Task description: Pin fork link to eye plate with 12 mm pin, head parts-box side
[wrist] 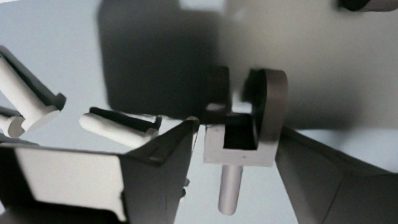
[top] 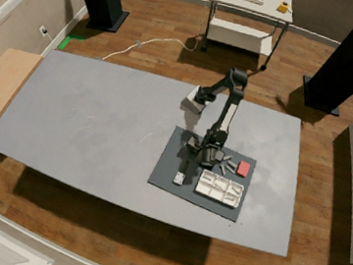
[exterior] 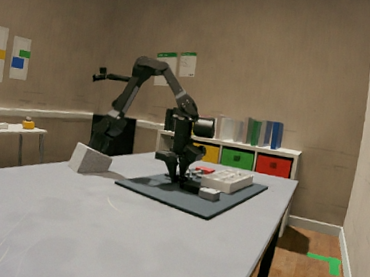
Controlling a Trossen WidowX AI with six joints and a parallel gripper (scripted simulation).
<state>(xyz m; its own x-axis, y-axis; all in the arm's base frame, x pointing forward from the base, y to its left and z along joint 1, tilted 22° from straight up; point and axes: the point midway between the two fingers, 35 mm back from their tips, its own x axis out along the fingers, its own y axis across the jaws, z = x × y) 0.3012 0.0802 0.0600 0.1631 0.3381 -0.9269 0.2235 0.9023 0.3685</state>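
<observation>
The fork link lies 3 cm below my hand. The rest, counted from my hand: eye plate (7 cm to the right, 7 cm ahead, 3 cm below); mat (8 cm ahead, 5 cm below, 3 cm to the left); headed pin (12 cm to the left, 5 cm ahead, 3 cm below).
</observation>
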